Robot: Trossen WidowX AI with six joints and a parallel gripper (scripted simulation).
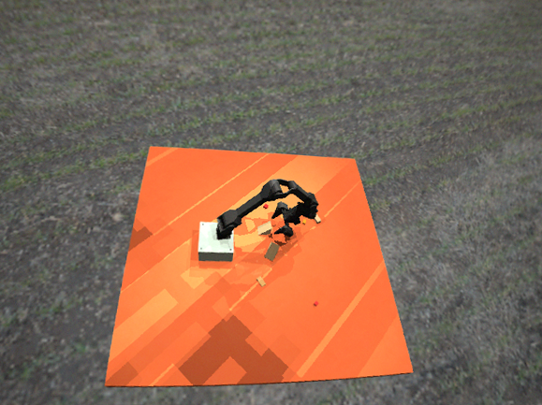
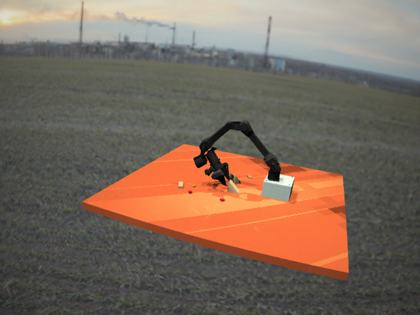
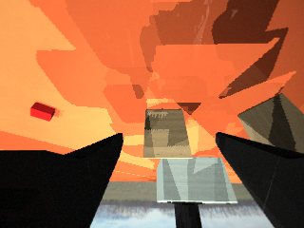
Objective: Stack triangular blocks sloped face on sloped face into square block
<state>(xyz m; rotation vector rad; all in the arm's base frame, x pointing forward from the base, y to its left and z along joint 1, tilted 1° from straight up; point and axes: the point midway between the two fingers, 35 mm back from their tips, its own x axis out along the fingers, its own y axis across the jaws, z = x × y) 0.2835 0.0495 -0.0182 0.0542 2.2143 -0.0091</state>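
My gripper tip is 3 cm past the tan triangular block and 3 cm above it. The rest, counted from my gripper tip: tan block (10 cm behind, 28 cm to the right, 4 cm below); then tan bar (26 cm ahead, 6 cm to the left, 4 cm below); then yellow cube (19 cm ahead, 4 cm to the left, 4 cm below).
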